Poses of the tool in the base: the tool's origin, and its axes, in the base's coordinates. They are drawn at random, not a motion.
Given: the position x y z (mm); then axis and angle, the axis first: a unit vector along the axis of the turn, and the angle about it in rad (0 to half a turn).
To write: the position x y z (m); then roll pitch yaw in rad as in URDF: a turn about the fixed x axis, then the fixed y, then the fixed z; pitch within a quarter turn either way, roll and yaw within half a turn. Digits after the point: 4 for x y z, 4 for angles.
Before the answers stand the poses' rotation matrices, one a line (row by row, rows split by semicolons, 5 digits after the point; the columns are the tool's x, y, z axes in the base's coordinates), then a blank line. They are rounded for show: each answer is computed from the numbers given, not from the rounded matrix.
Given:
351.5 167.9 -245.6 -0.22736 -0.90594 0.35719 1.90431
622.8 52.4 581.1 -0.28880 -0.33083 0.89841 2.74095
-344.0 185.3 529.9 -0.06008 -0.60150 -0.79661 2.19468
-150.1 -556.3 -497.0 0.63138 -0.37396 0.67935 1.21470
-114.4 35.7 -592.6 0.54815 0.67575 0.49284 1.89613
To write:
-0.25875 -0.06411 -0.96381; 0.61091 0.76203 -0.21469; 0.74822 -0.64436 -0.15801
-0.76060 -0.16687 -0.62741; 0.53391 -0.71058 -0.45827; -0.36935 -0.68354 0.62956
-0.57847 0.70379 -0.41237; -0.58929 -0.01103 0.80785; 0.56401 0.71032 0.42112
0.60828 -0.79053 -0.07110; 0.48293 0.43971 -0.75725; 0.62989 0.42629 0.64924
0.07688 0.02182 0.99680; 0.95579 0.28297 -0.07991; -0.28381 0.95888 0.00090

0.3515 0.1679 -0.2456 -1.8113 -0.8454 1.9714
0.6228 0.0524 0.5811 -0.8265 0.3783 2.5296
-0.3440 0.1853 0.5299 1.0356 -0.5992 -2.3469
-0.1501 -0.5563 -0.4970 0.5810 -0.6814 0.6710
-0.1144 0.0357 -0.5926 1.5699 0.2878 1.4905

